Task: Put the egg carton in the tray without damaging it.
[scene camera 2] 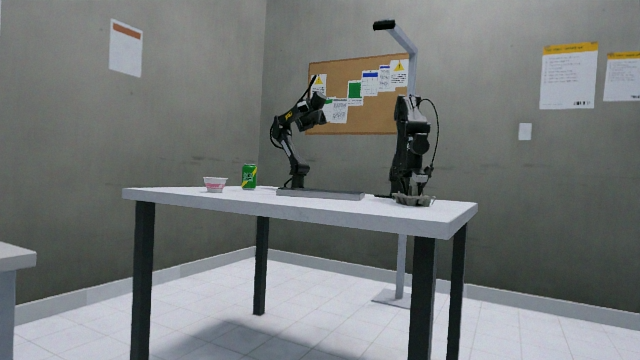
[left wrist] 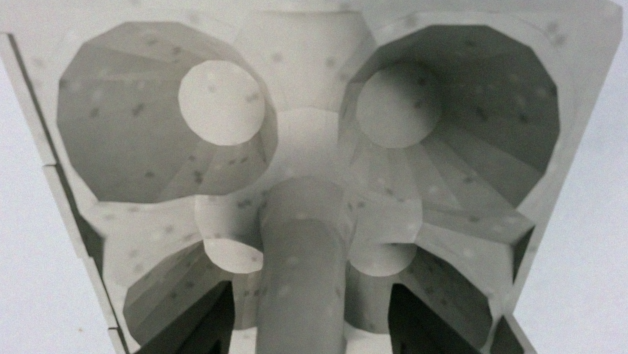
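Observation:
A grey, speckled egg carton lies open on the table near its right end; its empty cups and a round central post fill much of the left wrist view. My left gripper points down over the carton. Its two dark fingers stand partly open on either side of the post, with gaps between them and it in the picture. How deep the tips reach is hard to tell. A long, low grey tray lies left of the carton in scene camera 2. My right gripper is raised above the table, open and away from the carton.
A green can and a white-and-pink bowl stand on the left part of the white table. A grey pole with an overhead arm rises behind the left arm. The table's right edge is near the carton.

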